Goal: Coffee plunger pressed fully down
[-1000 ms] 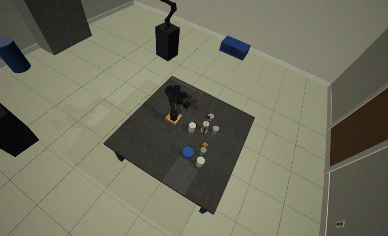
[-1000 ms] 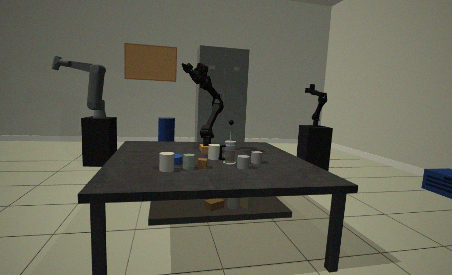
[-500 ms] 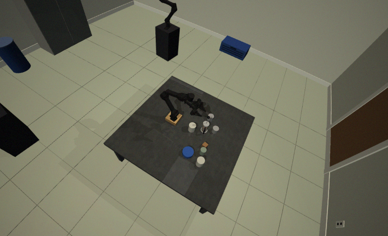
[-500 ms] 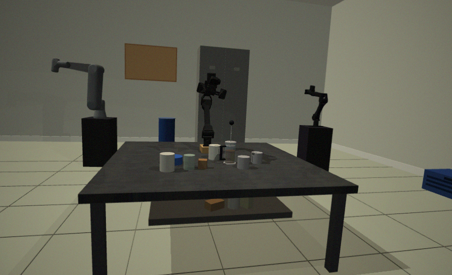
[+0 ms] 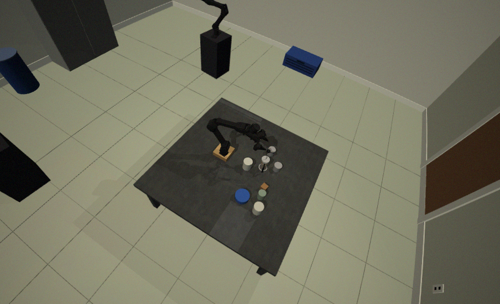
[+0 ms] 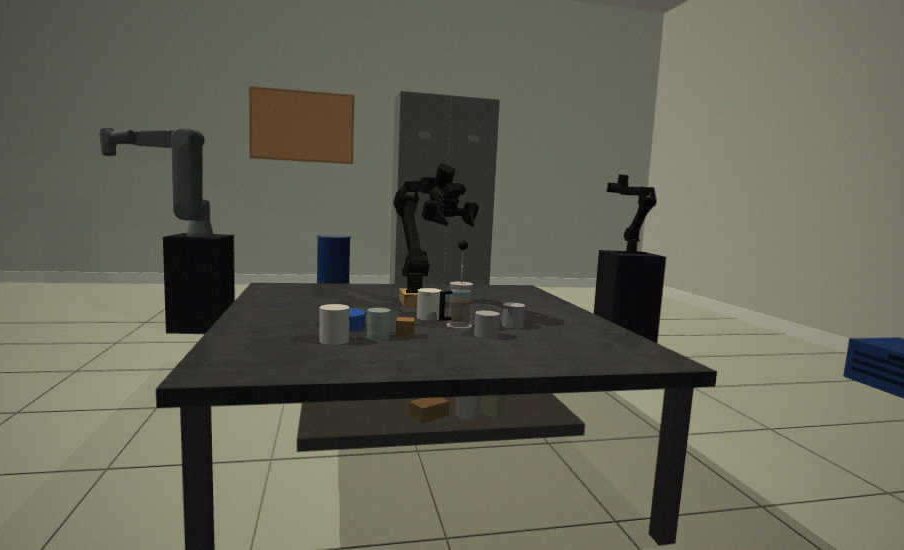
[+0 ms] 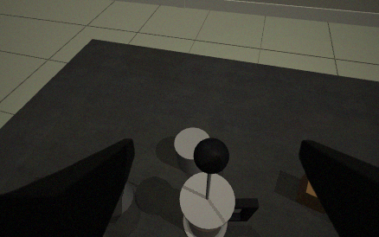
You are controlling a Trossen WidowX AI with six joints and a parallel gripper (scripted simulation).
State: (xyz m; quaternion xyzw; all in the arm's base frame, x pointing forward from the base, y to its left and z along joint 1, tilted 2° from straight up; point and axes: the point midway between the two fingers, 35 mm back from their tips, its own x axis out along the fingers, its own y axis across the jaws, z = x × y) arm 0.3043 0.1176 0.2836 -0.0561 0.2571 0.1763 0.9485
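Now: gripper tip 190 mm above the coffee press, 30 mm short of it and 10 mm to the left of it. From my gripper tip the other things lie so: blue disc (350 mm to the right, 300 mm below, 50 mm ahead); then pale green cup (280 mm below, 240 mm to the right, 170 mm ahead); then brown cube (300 mm below, 170 mm to the right, 150 mm ahead).
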